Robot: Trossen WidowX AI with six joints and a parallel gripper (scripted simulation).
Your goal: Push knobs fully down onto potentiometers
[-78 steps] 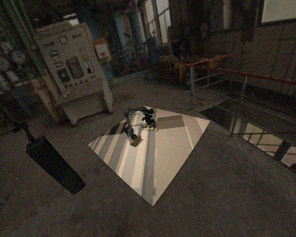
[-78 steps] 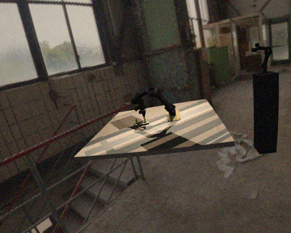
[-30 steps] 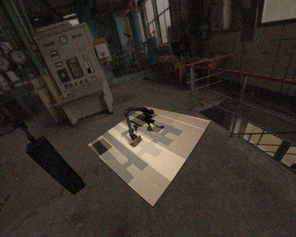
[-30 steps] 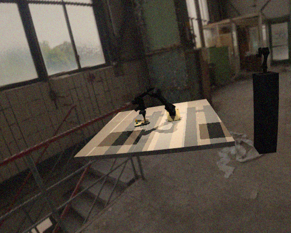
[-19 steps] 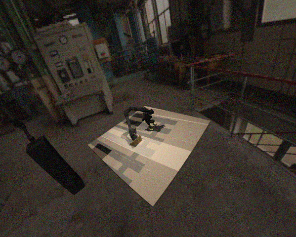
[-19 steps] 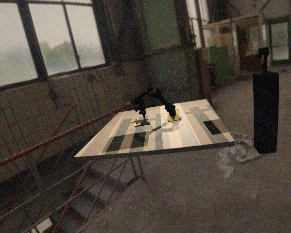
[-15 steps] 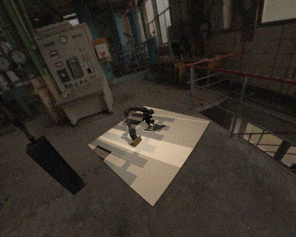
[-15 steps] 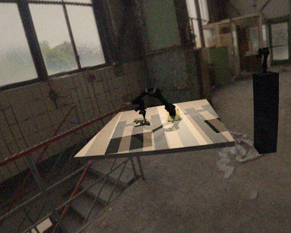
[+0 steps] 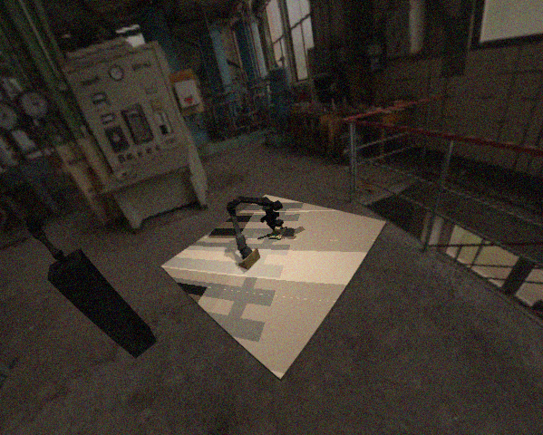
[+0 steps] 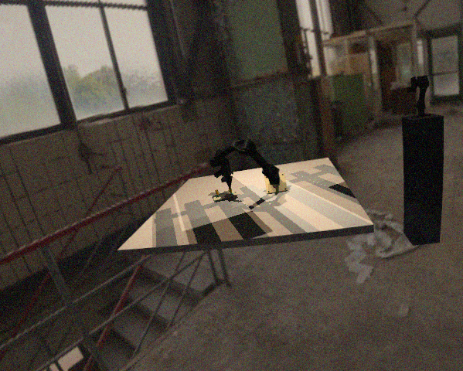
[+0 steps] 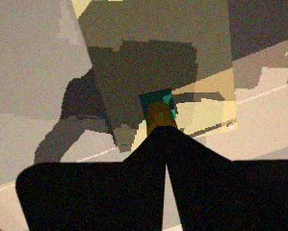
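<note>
My gripper tip is 1 cm above the knob.
</note>
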